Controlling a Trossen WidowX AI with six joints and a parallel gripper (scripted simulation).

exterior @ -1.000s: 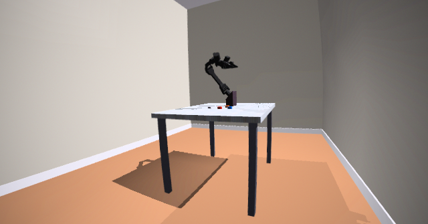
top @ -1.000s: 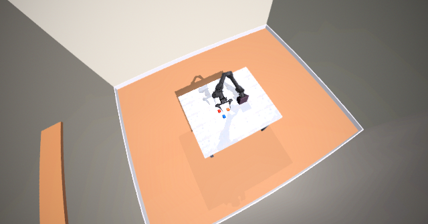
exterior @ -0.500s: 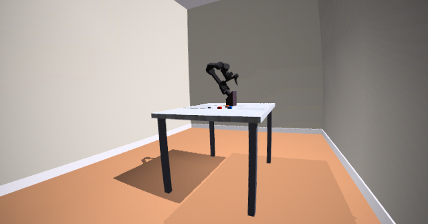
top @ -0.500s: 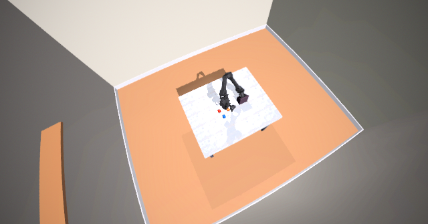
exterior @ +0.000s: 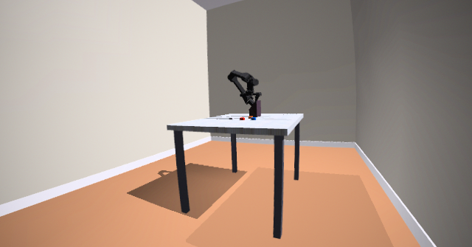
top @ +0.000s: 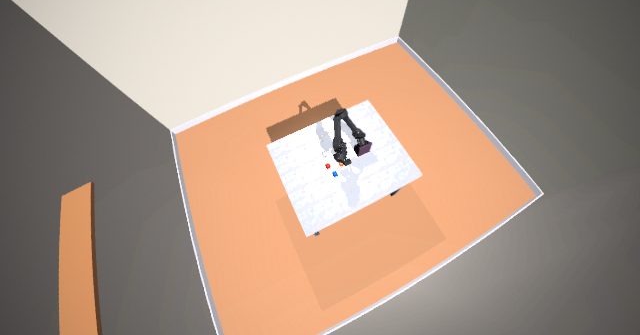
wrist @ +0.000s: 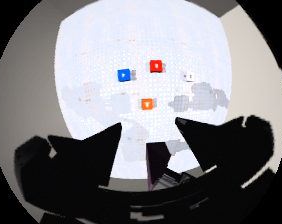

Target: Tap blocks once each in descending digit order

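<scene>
Now: gripper tip 12 cm short of the red block, 12 cm above it and 3 cm to the left of it. The rest, counted from my gripper tip: orange block: 12 cm below, 1 cm to the right; then white block: 14 cm to the right, 12 cm below, 11 cm ahead; then blue block: 12 cm below, 9 cm ahead, 6 cm to the left.
</scene>
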